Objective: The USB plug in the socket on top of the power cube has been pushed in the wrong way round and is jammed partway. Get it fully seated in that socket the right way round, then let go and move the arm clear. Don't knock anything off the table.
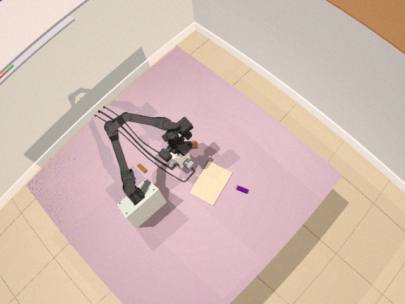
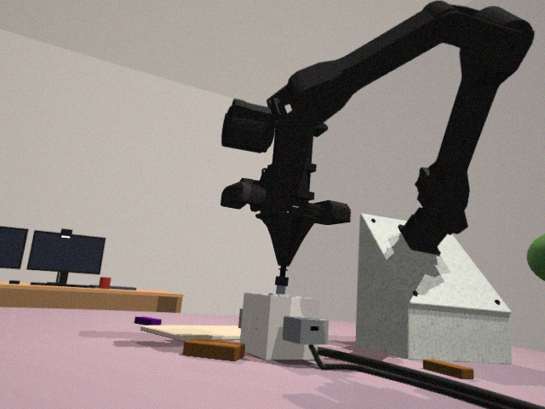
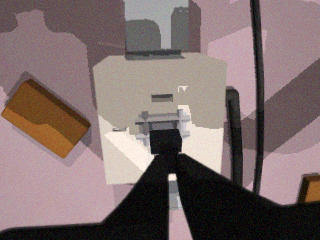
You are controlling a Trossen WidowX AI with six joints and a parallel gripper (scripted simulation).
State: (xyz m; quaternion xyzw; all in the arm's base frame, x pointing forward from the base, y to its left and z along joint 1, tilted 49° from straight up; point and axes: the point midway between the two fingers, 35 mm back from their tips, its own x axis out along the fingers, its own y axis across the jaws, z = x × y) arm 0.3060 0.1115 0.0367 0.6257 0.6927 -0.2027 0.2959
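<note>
My gripper tip is now 5 cm above the socket. Also, from my gripper tip: black USB plug: 2 cm below; then cream board: 4 cm ahead, 21 cm to the right, 11 cm below; then orange block: 9 cm ahead, 3 cm to the left, 11 cm below.
</note>
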